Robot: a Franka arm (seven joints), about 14 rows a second.
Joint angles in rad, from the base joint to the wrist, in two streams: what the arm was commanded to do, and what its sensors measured. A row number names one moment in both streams.
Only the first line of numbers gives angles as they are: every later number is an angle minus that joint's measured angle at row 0.
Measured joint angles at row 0: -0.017, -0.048, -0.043, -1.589, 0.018, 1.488, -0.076
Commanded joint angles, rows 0 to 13: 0.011, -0.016, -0.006, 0.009, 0.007, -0.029, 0.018; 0.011, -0.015, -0.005, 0.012, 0.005, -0.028, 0.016; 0.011, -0.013, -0.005, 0.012, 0.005, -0.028, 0.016; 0.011, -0.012, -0.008, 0.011, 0.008, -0.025, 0.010; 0.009, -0.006, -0.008, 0.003, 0.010, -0.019, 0.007; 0.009, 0.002, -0.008, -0.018, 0.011, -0.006, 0.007; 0.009, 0.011, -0.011, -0.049, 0.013, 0.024, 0.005; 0.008, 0.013, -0.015, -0.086, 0.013, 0.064, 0.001; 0.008, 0.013, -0.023, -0.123, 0.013, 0.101, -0.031; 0.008, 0.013, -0.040, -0.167, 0.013, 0.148, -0.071; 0.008, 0.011, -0.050, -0.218, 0.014, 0.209, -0.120; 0.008, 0.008, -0.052, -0.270, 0.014, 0.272, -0.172; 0.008, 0.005, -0.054, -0.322, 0.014, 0.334, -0.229; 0.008, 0.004, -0.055, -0.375, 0.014, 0.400, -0.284
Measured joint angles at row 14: 0.001, 0.033, -0.046, -0.269, 0.000, 0.299, -0.188
